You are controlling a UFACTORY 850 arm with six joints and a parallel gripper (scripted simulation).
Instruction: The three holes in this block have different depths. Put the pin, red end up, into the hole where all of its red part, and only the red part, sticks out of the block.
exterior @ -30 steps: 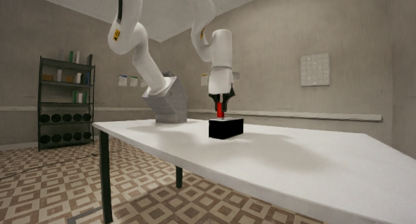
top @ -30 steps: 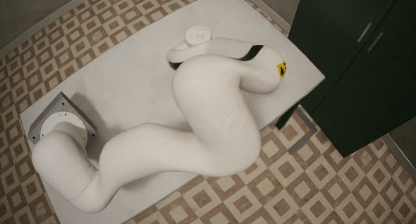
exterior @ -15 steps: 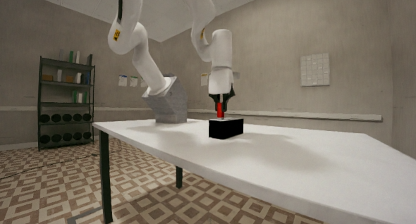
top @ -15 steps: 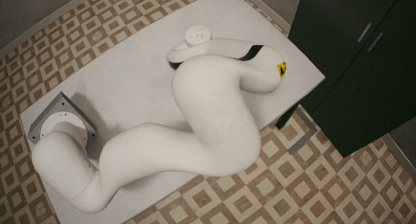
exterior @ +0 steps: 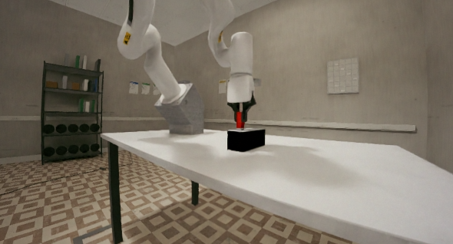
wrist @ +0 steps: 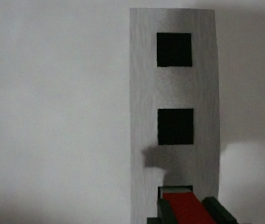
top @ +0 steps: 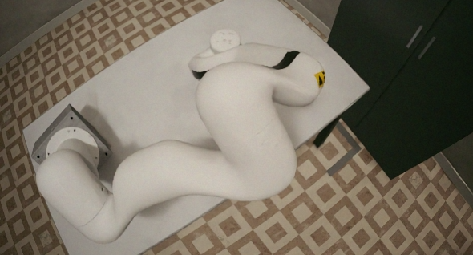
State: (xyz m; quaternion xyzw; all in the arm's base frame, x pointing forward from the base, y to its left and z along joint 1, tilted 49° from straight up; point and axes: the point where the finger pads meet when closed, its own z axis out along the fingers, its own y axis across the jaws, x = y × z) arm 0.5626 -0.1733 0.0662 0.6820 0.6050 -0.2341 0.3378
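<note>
Now: hand 90 mm above the black block, 60 mm to the right of it and 10 mm short of it. Round my hand: pin 10 mm below.
</note>
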